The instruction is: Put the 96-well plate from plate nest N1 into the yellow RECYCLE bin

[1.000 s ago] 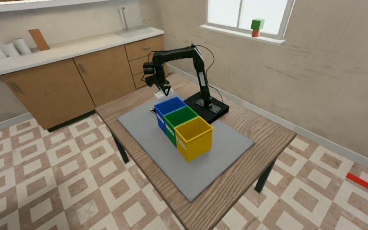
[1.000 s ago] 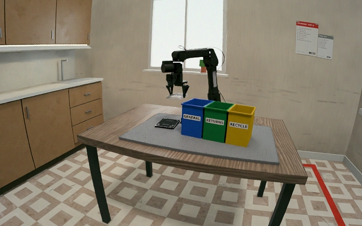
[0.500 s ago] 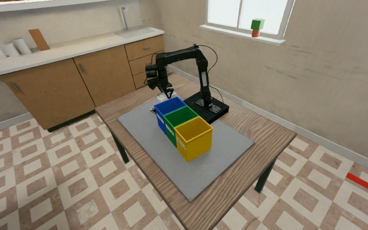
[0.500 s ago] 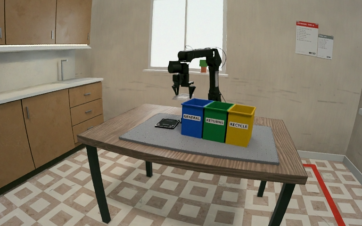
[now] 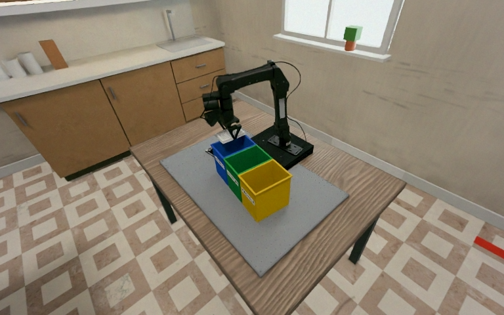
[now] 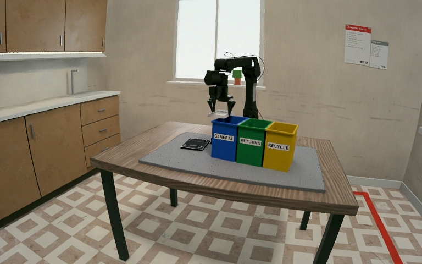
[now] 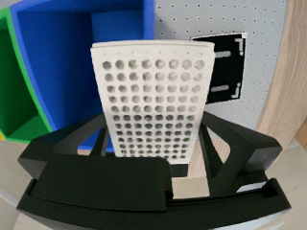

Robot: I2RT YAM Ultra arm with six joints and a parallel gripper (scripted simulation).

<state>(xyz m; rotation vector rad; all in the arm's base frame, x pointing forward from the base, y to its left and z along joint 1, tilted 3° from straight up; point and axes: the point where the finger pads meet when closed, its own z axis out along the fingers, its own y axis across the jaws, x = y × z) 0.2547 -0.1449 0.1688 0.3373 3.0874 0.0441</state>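
Now: the yellow recycle bin 310 mm to the left of my hand, 110 mm below it and 100 mm ahead of it. Round my hand: green returns bin (180 mm to the left, 110 mm below, 70 mm ahead); then blue general bin (110 mm below, 60 mm to the left, 40 mm ahead); then white 96-well plate (right at my hand).
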